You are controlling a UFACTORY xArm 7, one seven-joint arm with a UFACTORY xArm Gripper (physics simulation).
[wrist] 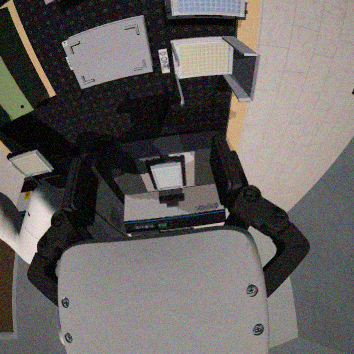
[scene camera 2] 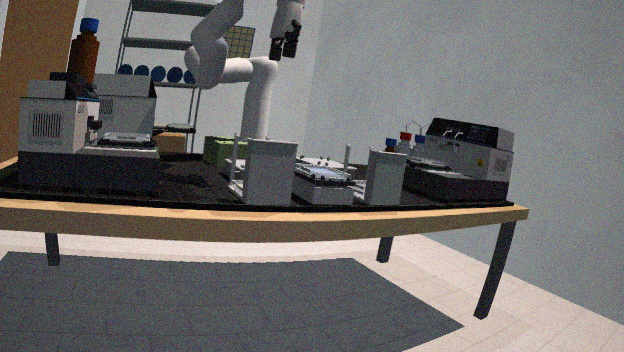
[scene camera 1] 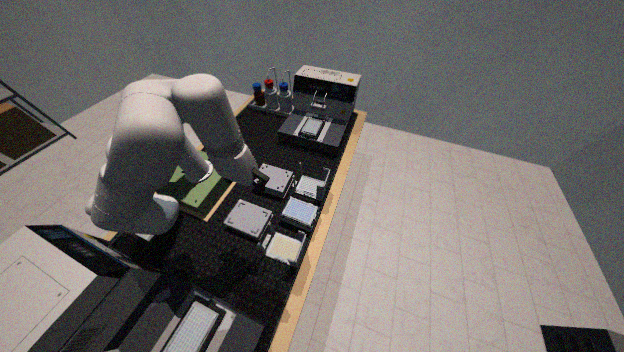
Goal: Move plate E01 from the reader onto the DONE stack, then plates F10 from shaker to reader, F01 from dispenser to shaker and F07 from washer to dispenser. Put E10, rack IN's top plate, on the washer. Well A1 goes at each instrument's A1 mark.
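Places are measured from the arm's base along level axes (x left, y back, z up), in millimetres.
Pixels of known places: gripper, between the fingertips: (wrist: 147, 156) (scene camera 2: 280, 58) (scene camera 1: 246, 185); arm's base, origin of its link: (scene camera 1: 199, 171).
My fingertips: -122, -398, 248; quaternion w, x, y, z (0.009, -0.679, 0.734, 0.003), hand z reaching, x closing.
Note:
For each thing: its middle in the pictures, then the offset to it from my fingertips, as dx, dy, dz. "spot": a spot on its surface instead.
- bluish plate, middle of its body: (scene camera 2: 321, 171) (scene camera 1: 300, 210) +87, -117, -263
- pale plate, middle of its body: (scene camera 2: 127, 137) (wrist: 167, 176) (scene camera 1: 191, 333) -372, +39, -226
- white plate, middle of its body: (scene camera 2: 370, 187) (scene camera 1: 311, 185) +239, -118, -297
- tall amber bottle, a spot on its surface: (scene camera 2: 84, 57) spot: -530, +117, -26
My gripper (scene camera 1: 259, 179) (scene camera 2: 283, 49) (wrist: 147, 156) is open and empty, high above the table. A yellowish plate (scene camera 2: 180, 127) (wrist: 31, 163) lies on the reader's extended carrier; the arm mostly hides it in scene camera 1. Another yellowish plate (scene camera 1: 285, 248) (wrist: 205, 58) sits in the rack labelled DONE. A bluish plate (scene camera 1: 301, 210) (scene camera 2: 325, 173) (wrist: 207, 7) is on the shaker between the racks. A pale plate (scene camera 1: 195, 327) (scene camera 2: 125, 136) (wrist: 167, 175) lies on the dispenser. The washer holds a plate (scene camera 1: 312, 126) (scene camera 2: 430, 163). Rack IN holds a white plate (scene camera 1: 310, 186). Plate labels and A1 marks are unreadable.
Two grey pads (scene camera 1: 248, 218) (scene camera 1: 276, 180) stand between the arm's green base (scene camera 1: 200, 192) and the racks. Capped bottles (scene camera 1: 270, 95) (scene camera 2: 405, 142) stand beside the washer. A tall amber bottle (scene camera 2: 84, 57) rises at the dispenser. The DONE rack's upright wall (scene camera 2: 270, 172) (wrist: 244, 67) faces the table edge.

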